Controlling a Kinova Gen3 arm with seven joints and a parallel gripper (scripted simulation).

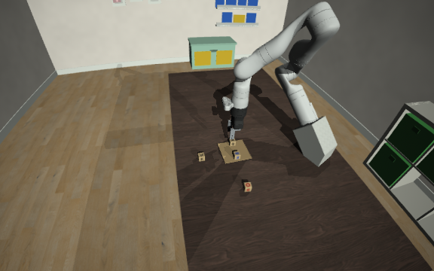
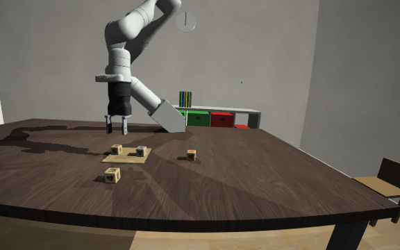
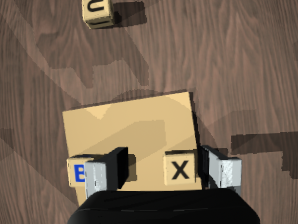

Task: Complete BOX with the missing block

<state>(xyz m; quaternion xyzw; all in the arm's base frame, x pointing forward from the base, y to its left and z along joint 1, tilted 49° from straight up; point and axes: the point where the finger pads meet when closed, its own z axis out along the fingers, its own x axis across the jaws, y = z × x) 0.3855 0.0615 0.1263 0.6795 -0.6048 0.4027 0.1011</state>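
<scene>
Right now the o block is 27 cm to the left of my hand, 9 cm below it and 1 cm behind it. Round my hand: tan mat (10 cm below, 3 cm to the left, 2 cm behind); then x block (8 cm below, 2 cm to the right, 2 cm behind); then b block (8 cm to the left, 8 cm below, 2 cm behind).
</scene>
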